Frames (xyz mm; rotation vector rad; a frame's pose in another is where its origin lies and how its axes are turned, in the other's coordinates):
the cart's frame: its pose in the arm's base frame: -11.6 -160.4 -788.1 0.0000 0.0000 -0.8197
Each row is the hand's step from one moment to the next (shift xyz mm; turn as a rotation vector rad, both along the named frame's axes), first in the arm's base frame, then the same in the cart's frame.
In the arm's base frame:
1: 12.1 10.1 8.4 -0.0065 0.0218 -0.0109
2: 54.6 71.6 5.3 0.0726 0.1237 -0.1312
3: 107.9 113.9 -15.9 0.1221 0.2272 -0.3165
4: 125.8 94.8 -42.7 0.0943 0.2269 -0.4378
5: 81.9 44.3 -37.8 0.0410 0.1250 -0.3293
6: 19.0 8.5 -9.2 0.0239 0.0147 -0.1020
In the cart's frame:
1: 0.9 15.7 8.4 -0.0204 0.0101 -0.0109
2: -15.1 88.8 5.3 -0.0409 0.1375 -0.1312
3: -9.6 156.6 -15.9 -0.0827 0.2443 -0.3165
4: 16.6 156.6 -42.7 -0.1015 0.2238 -0.4378
5: 23.5 90.1 -37.8 -0.0634 0.1153 -0.3293
6: 6.8 19.7 -9.2 0.0056 0.0275 -0.1020

